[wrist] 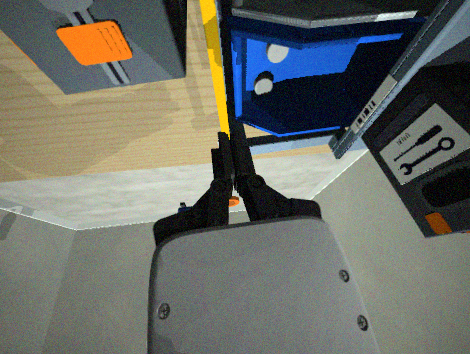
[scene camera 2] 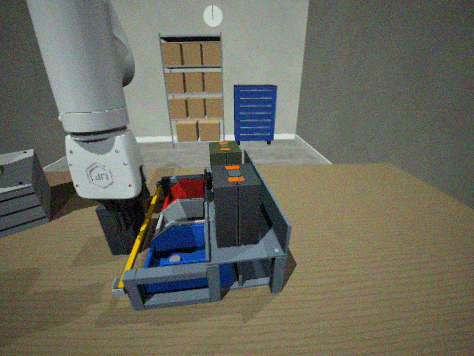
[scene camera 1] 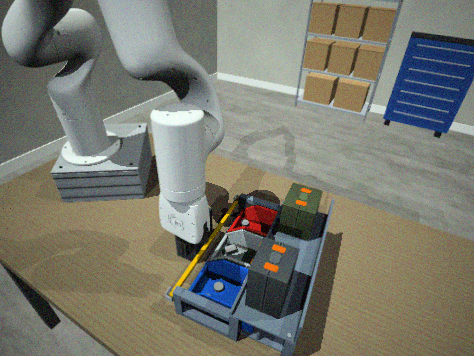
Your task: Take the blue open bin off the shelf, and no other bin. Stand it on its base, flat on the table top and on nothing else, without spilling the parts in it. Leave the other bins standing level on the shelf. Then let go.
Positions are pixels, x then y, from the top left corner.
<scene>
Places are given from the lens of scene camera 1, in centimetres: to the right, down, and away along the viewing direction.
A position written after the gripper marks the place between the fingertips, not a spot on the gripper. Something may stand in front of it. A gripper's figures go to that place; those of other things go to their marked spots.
gripper point(scene camera 1: 188, 251): -11, 17, 64
blue open bin point(scene camera 1: 232, 276): -1, 24, 69
red open bin point(scene camera 1: 260, 218): 7, 12, 86
The marked spots on the blue open bin and the red open bin are 22 cm apart.
</scene>
